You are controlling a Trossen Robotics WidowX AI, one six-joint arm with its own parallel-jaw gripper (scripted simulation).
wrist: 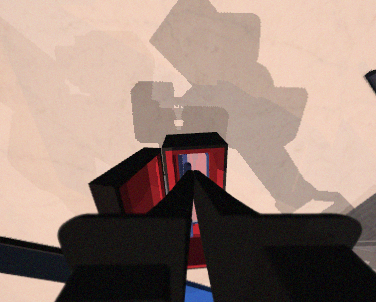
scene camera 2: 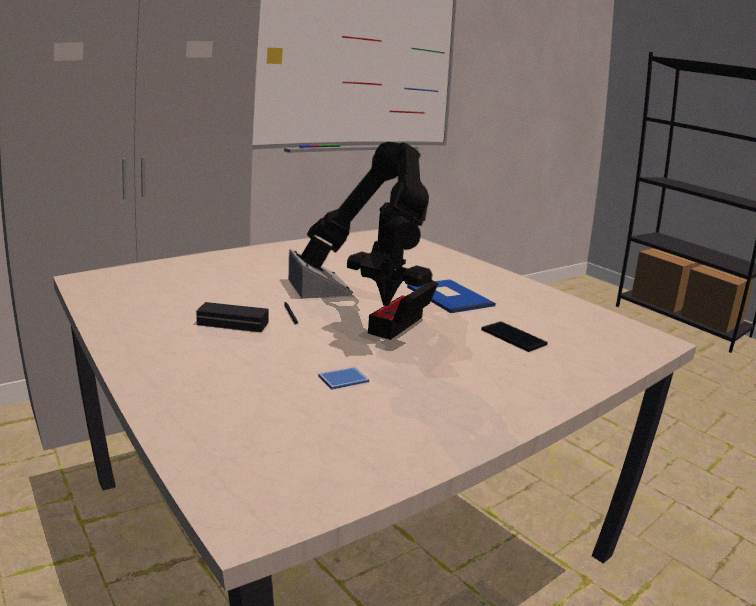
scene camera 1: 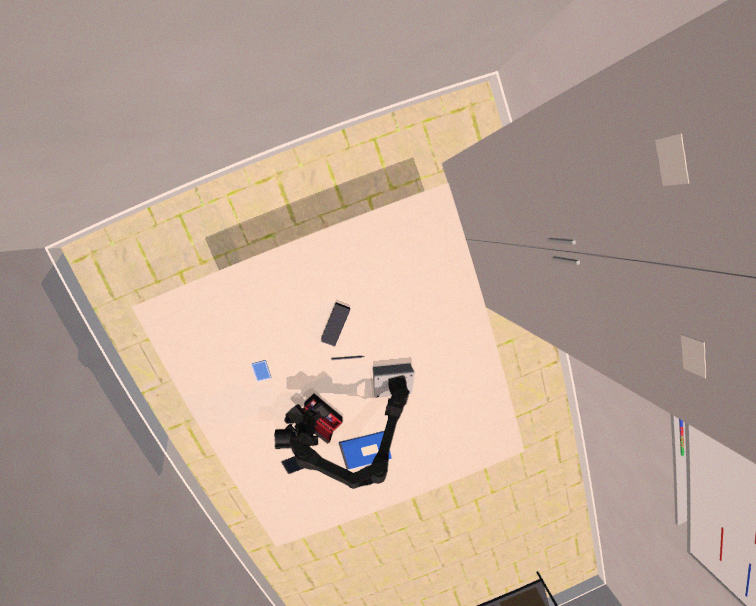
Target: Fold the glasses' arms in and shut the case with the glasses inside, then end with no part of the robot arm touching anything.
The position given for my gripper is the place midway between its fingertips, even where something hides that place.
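Note:
A small blue card [scene camera 2: 351, 376] is here, and I see a black box [scene camera 2: 255, 319] as well. The small blue card is out of frame in the wrist view. The black box is out of frame in the wrist view too. As for my gripper [scene camera 2: 385, 305], I can also see it in the wrist view [wrist: 192, 175] and in scene camera 1 [scene camera 1: 309, 409].

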